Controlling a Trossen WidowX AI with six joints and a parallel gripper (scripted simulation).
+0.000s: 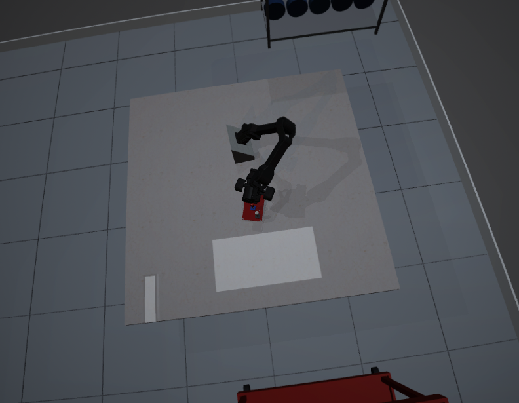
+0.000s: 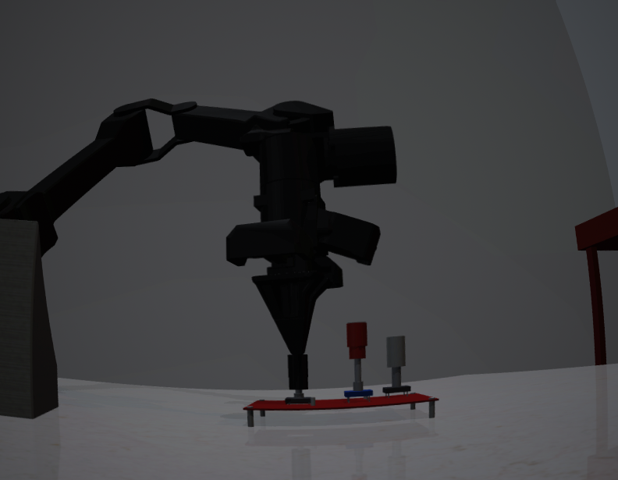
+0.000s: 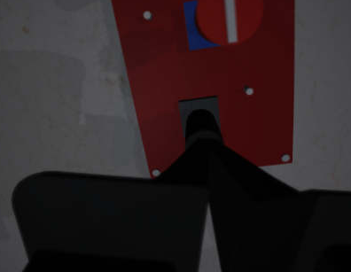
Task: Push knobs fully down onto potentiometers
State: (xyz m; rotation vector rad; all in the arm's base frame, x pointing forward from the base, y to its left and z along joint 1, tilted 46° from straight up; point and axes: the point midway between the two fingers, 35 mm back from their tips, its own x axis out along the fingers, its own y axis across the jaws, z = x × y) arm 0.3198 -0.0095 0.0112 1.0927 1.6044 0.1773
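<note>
The red knob is 5 cm ahead of my gripper tip, 3 cm to the right of it and 1 cm above it. Round my gripper tip: black knob (2 cm below).
</note>
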